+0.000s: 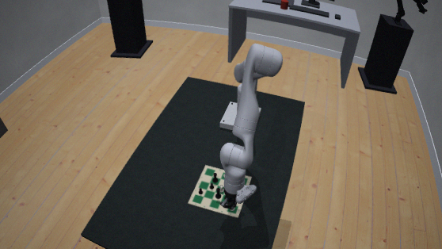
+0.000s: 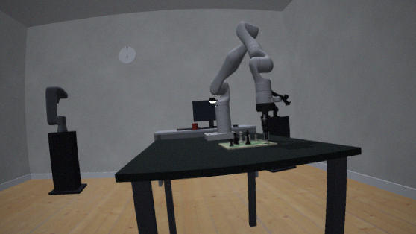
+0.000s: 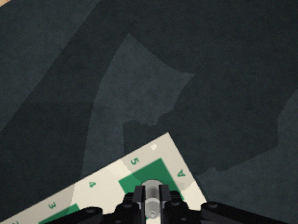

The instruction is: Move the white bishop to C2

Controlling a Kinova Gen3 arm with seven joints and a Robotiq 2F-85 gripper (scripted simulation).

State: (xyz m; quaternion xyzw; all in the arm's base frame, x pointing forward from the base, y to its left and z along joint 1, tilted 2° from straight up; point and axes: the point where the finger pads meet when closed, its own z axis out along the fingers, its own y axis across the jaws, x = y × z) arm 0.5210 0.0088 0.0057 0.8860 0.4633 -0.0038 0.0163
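Right now my hand is 90 mm past the green-and-cream chessboard, 60 mm to the left of it and 30 mm above it. Also, from my hand: black chess piece (70 mm to the right, 50 mm behind).
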